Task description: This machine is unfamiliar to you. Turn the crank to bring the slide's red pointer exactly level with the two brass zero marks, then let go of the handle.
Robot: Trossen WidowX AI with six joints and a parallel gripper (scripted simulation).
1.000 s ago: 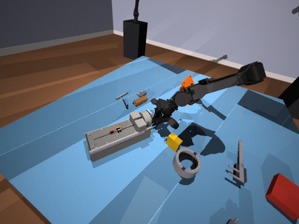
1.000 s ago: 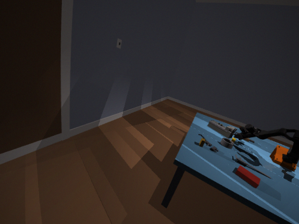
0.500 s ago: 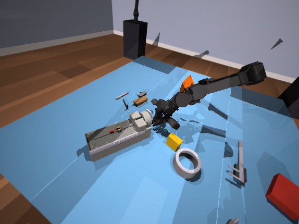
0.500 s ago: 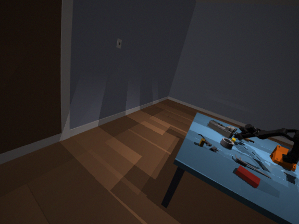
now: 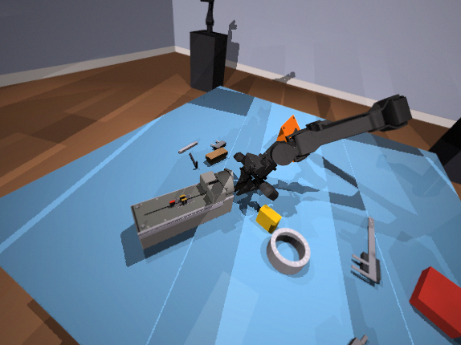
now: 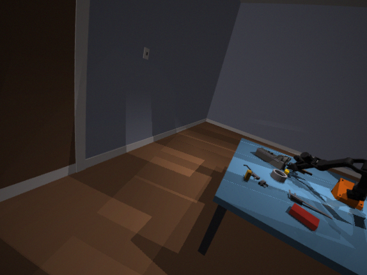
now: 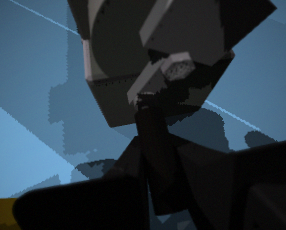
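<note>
Now: gripper tip 12 cm to the right of the yellow block, 3 cm short of it and 1 cm above it. From my gripper tip the other things lie so: dark crank handle (3 cm above, 1 cm to the left, 1 cm behind); red pointer (15 cm ahead, 12 cm to the right, 5 cm above); brown block (16 cm behind, 15 cm to the right, 2 cm below).
</note>
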